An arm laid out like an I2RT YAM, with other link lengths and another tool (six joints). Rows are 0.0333 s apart.
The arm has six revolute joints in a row. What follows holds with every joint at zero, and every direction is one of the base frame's.
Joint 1 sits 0.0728 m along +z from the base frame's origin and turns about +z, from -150 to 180 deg.
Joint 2 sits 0.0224 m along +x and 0.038 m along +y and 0.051 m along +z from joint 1 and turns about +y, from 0 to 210 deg.
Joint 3 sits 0.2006 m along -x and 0.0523 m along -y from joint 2 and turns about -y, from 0 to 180 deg.
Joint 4 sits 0.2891 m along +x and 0.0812 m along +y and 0.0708 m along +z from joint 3 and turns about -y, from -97 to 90 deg.
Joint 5 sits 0.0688 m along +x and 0.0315 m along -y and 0.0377 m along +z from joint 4 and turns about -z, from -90 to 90 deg.
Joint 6 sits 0.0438 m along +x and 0.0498 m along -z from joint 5 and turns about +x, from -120 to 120 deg.
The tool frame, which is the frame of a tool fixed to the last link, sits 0.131 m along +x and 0.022 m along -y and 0.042 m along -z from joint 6; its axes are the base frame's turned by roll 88.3, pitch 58.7 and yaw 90 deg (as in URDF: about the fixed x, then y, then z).
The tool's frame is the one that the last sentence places.
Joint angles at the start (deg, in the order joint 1, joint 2, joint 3, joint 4, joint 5, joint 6):
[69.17, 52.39, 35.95, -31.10, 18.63, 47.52]
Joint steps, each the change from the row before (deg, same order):
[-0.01, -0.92, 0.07, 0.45, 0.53, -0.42]
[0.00, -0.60, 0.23, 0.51, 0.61, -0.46]
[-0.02, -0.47, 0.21, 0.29, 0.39, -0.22]
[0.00, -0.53, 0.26, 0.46, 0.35, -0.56]
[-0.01, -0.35, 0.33, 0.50, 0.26, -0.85]
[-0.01, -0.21, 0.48, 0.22, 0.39, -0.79]
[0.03, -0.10, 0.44, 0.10, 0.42, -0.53]
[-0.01, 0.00, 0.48, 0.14, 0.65, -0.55]
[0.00, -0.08, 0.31, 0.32, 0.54, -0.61]
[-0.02, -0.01, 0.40, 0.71, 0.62, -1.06]
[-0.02, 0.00, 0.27, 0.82, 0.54, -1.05]
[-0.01, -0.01, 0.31, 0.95, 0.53, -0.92]
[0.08, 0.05, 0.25, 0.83, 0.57, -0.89]
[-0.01, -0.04, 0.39, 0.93, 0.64, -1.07]
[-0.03, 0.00, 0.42, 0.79, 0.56, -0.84]
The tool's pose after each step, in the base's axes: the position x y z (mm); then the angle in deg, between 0 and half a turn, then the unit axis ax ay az. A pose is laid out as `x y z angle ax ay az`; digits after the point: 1 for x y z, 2 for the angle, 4 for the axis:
120.4 296.4 60.3 150.67 0.1364 0.9323 0.3351
123.4 298.3 66.6 149.71 0.1363 0.9291 0.3438
125.4 299.6 71.5 149.09 0.1373 0.9265 0.3504
127.7 301.5 77.5 148.35 0.1356 0.9236 0.3586
130.0 303.5 83.3 147.59 0.1313 0.9214 0.3657
132.4 304.7 88.8 146.79 0.1277 0.9200 0.3704
134.2 305.4 93.3 146.12 0.1258 0.9191 0.3735
136.9 305.8 97.7 145.23 0.1249 0.9183 0.3757
139.3 306.4 101.7 144.41 0.1232 0.9173 0.3787
142.7 308.0 107.2 143.25 0.1192 0.9158 0.3836
145.9 309.5 111.8 142.18 0.1150 0.9143 0.3883
149.1 311.6 117.3 141.11 0.1122 0.9119 0.3948
151.7 313.2 121.7 140.12 0.1088 0.9103 0.3994
155.2 315.0 128.1 138.88 0.1058 0.9079 0.4057
158.3 316.5 134.1 137.82 0.1043 0.9054 0.4115

